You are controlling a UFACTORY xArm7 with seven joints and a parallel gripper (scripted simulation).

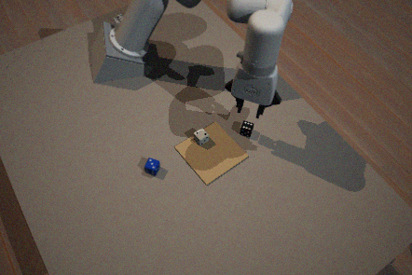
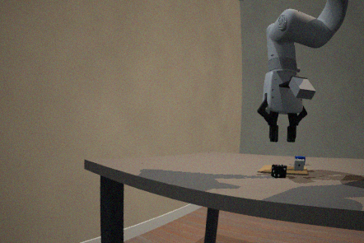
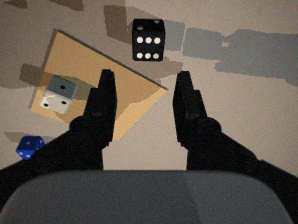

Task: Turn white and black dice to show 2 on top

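Now: hand 90 mm above the black die. Also, from my hand: blue die 270 mm to the right, 90 mm below, 60 mm behind; then white die 120 mm to the right, 90 mm below, 50 mm behind; then tan mat 120 mm to the right, 100 mm below.
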